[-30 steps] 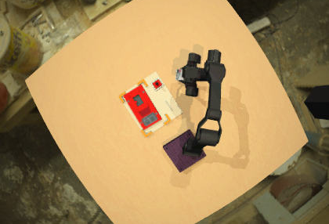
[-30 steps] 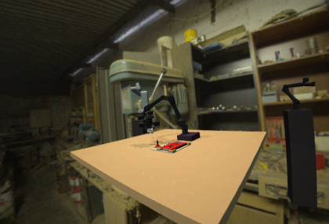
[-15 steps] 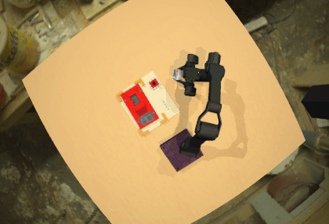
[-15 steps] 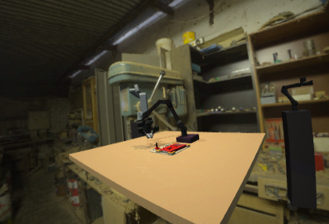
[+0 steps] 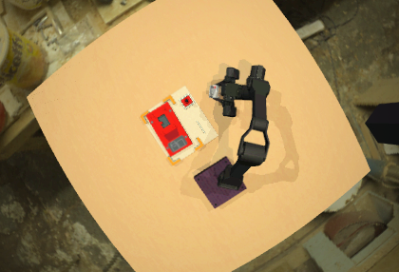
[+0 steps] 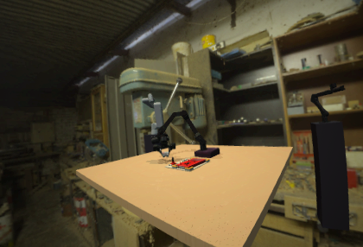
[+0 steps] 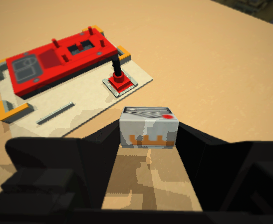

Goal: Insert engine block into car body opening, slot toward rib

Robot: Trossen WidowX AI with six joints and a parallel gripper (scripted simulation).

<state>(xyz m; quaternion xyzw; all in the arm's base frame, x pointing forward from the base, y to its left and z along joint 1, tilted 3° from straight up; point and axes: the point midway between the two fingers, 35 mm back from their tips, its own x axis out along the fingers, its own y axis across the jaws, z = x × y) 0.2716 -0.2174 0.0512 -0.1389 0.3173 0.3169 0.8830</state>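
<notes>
Now: gripper tip 10 cm to the right of the black peg, 5 cm short of it and 3 cm above it. Also, from my gripper tip: engine block right at my gripper tip.
</notes>
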